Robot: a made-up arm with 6 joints.
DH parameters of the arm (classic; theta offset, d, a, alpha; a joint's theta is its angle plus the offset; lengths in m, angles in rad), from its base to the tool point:
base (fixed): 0 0 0 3.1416
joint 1: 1.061 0 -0.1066 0
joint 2: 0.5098 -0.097 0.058 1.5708
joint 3: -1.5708 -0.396 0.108 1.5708
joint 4: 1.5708 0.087 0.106 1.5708
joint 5: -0.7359 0 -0.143 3.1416
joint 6: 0.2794 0 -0.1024 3.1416
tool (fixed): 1.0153 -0.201 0 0
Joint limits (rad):
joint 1: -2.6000..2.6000
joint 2: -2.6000..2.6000
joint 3: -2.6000..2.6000
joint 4: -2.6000..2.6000
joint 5: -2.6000..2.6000
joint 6: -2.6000..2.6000
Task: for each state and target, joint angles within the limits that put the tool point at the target. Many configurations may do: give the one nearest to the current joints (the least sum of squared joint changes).
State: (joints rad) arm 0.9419 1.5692 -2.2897 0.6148 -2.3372 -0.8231
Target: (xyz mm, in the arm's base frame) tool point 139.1 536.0 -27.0
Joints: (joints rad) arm 1.0224 1.6399 -1.9354 0.6497 -2.0600 -0.9244
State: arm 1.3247 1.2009 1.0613 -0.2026 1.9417 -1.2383
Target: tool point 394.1 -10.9 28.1
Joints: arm 1.6424 1.3831 1.7932 0.2656 2.0861 -1.5898
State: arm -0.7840 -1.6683 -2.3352 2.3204 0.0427 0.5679
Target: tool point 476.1 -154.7 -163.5
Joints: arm -0.8231 -1.8170 -2.3782 1.6477 0.4758 1.1378
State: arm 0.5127 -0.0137 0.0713 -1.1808 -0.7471 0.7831
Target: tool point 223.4 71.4 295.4
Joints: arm 1.3601 0.6562 0.1449 -0.8169 -1.3024 0.8348
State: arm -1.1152 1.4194 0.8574 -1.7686 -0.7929 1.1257
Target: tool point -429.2 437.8 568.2
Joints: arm -0.5939 1.7199 0.6614 -2.5456 -1.1814 0.8657
